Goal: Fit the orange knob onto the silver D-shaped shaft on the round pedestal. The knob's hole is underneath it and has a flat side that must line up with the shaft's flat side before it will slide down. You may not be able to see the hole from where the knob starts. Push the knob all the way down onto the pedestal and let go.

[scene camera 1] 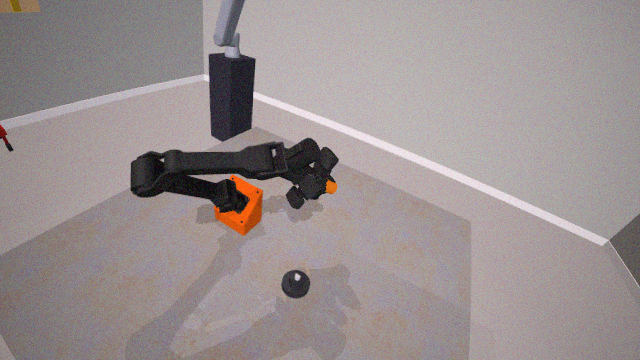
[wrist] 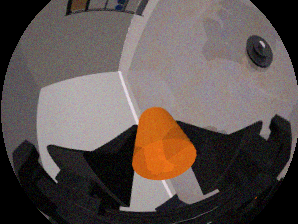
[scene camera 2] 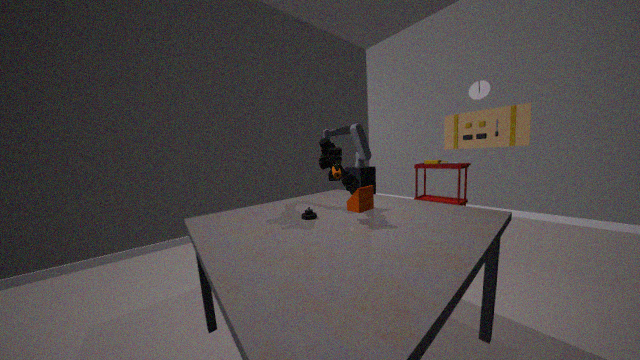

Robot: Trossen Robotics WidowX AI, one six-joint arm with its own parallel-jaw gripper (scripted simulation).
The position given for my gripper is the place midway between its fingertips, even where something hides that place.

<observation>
My gripper point(scene camera 1: 330, 186) holds an orange knob point(wrist: 162, 151).
My gripper also shows in the wrist view point(wrist: 156, 126).
</observation>
